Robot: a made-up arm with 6 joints.
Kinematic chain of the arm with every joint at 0, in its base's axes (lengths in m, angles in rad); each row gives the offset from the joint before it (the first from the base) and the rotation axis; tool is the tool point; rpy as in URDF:
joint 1: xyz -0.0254 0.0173 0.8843 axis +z
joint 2: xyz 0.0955 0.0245 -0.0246 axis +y
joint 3: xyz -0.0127 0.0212 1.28 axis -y
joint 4: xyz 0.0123 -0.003 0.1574 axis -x
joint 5: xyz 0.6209 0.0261 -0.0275 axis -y
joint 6: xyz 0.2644 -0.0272 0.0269 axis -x
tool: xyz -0.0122 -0.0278 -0.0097 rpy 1.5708 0 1.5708
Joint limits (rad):
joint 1: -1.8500..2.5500
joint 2: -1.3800..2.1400
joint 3: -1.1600..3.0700
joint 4: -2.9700..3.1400
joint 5: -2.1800..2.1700
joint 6: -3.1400..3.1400
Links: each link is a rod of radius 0.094 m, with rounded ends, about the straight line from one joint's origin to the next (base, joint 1, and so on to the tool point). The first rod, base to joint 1, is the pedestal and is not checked.
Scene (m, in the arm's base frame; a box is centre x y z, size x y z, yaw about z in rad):
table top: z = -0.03
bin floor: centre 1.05 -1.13 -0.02 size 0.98 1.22 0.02 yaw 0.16
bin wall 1: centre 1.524 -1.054 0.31 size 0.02 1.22 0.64 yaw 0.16
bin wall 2: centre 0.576 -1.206 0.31 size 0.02 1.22 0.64 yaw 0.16
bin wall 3: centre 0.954 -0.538 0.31 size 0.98 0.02 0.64 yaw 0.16
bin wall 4: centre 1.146 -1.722 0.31 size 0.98 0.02 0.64 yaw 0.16
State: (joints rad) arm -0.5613 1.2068 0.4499 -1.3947 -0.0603 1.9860
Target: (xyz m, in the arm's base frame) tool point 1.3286 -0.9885 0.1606
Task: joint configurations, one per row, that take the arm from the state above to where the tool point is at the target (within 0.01 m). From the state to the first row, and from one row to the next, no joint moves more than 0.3 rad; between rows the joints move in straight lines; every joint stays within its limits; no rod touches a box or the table.
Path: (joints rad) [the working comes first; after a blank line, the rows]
Joints at the target: -0.6561 1.4670 0.0787 -1.4009 -0.0583 1.9730
Straight joint move there: touches bin wall 1.

1: -0.6633 1.1037 0.3430 -1.3539 -0.0044 2.2283
2: -0.7653 1.0007 0.2360 -1.3130 0.0514 2.4706
3: -0.8674 0.8976 0.1291 -1.2722 0.1073 2.7129
4: -0.9694 0.7946 0.0221 -1.2313 0.1632 2.9552
5: -0.8911 0.9627 0.0363 -1.2737 0.1078 2.7096
6: -0.8128 1.1308 0.0504 -1.3161 0.0524 2.4641
7: -0.7344 1.2989 0.0646 -1.3585 -0.0029 2.2185
8: -0.6561 1.4670 0.0787 -1.4009 -0.0583 1.9730

